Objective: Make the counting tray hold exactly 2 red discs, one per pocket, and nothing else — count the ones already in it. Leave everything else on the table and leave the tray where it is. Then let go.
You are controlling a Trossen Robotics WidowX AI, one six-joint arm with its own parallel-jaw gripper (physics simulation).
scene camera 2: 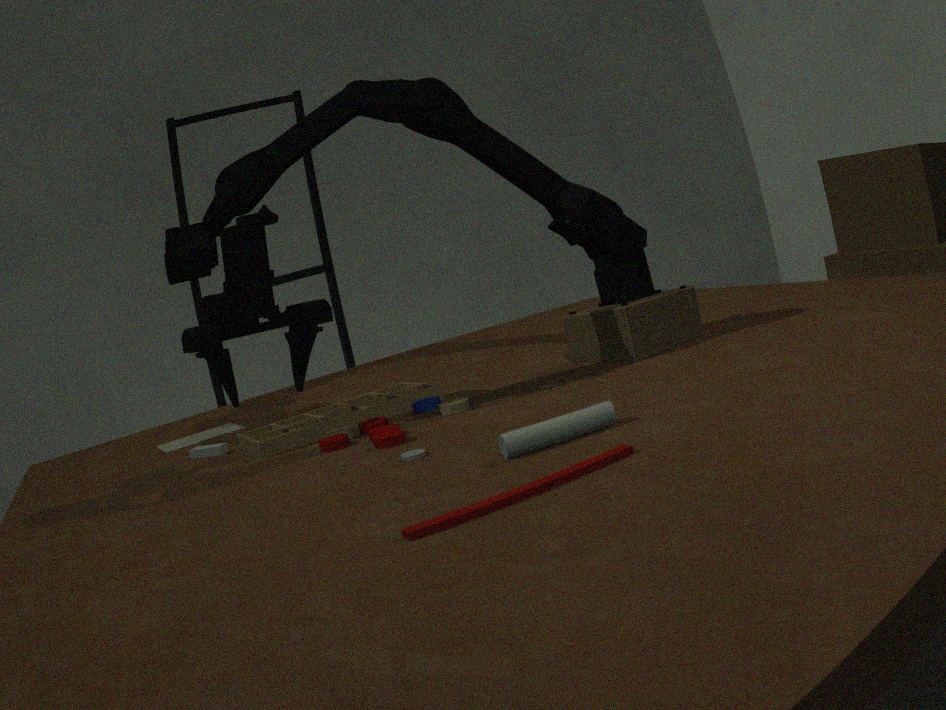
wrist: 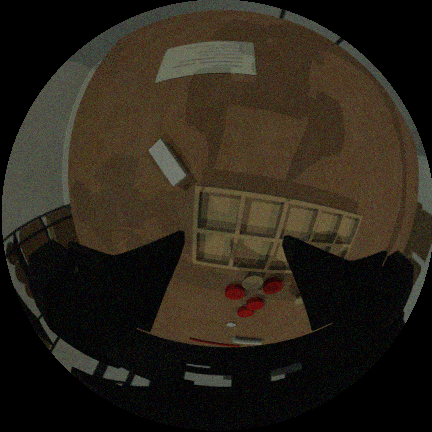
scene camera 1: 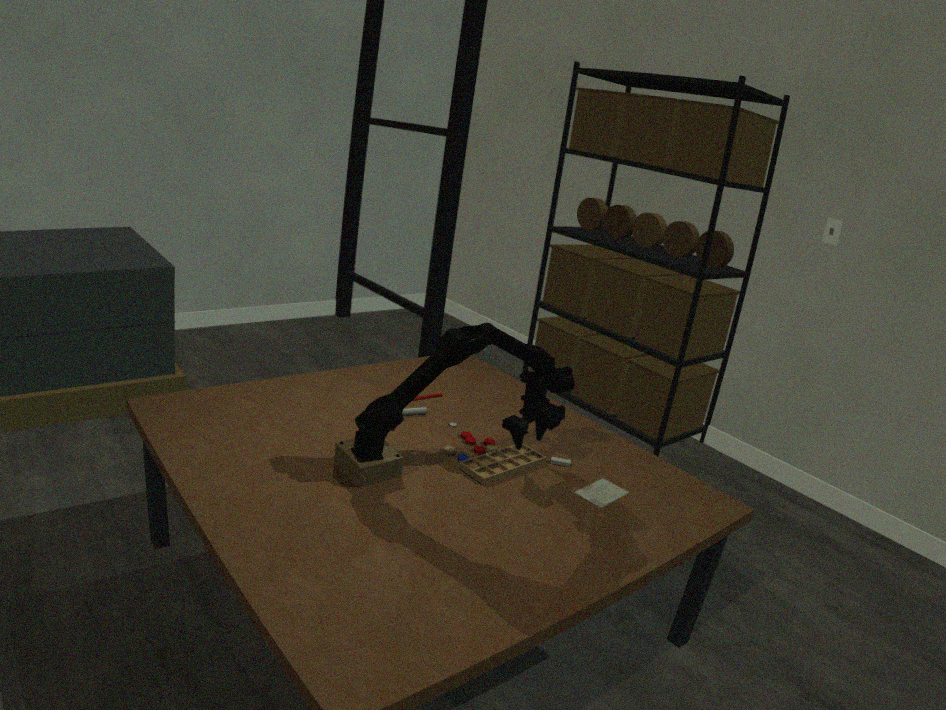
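Observation:
The wooden counting tray (scene camera 1: 515, 471) (scene camera 2: 282, 441) (wrist: 196, 220) lies flat, with two rows of square pockets. The pockets that show in the wrist view hold no disc; some at the lower right are hidden by a finger. Several red discs lie on the table beside the tray's long side, among them one disc (scene camera 1: 489, 441) (scene camera 2: 333, 442) (wrist: 234, 292) apart from a close pair, and another disc (scene camera 1: 479, 450) (wrist: 273, 286) nearer the tray. My gripper (scene camera 1: 529, 441) (scene camera 2: 267, 397) (wrist: 234, 238) is open and empty, pointing down above the tray's end.
A cream disc (wrist: 253, 282) lies between two red ones. A blue disc (scene camera 1: 462, 457) (scene camera 2: 426, 405) lies by the tray. A white block (scene camera 1: 560, 460) (scene camera 2: 208, 450) (wrist: 168, 163), paper (scene camera 1: 602, 492) (wrist: 215, 58), white cylinder (scene camera 1: 414, 411) (scene camera 2: 557, 430) and red stick (scene camera 2: 519, 492) lie around.

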